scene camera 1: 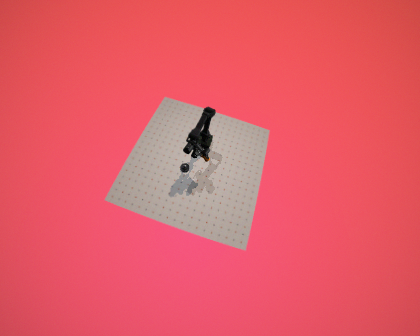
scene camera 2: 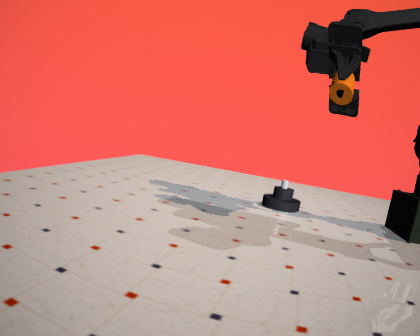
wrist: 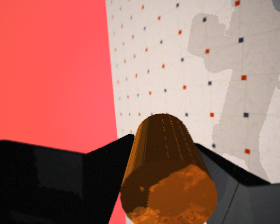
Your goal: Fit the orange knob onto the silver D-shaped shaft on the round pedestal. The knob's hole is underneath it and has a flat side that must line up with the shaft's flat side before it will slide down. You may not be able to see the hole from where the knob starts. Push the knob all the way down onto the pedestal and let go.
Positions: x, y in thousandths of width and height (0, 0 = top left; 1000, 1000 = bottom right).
Labels:
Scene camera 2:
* gripper: 813, 272
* black round pedestal: 670, 594
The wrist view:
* gripper: 580, 645

